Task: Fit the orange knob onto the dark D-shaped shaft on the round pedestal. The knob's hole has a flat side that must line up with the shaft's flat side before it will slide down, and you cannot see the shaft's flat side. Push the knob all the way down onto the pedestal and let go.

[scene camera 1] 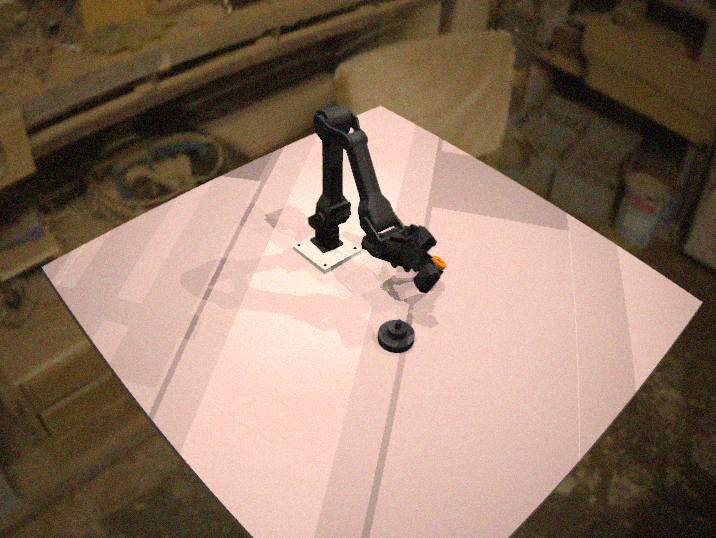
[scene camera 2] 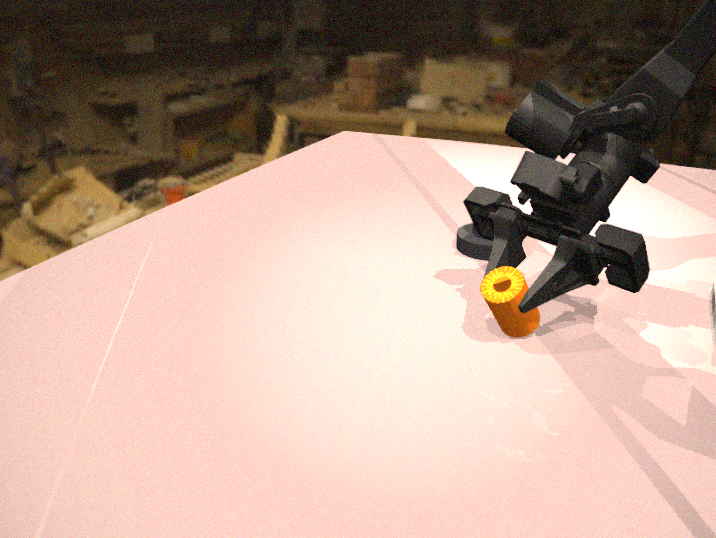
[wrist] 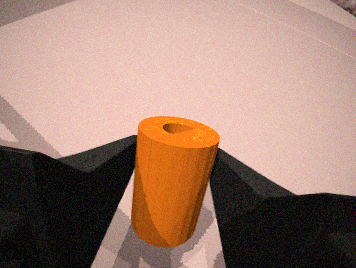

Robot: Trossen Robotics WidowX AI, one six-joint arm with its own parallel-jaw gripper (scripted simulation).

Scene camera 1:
my gripper
pedestal
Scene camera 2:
my gripper
orange knob
pedestal
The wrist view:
my gripper
orange knob
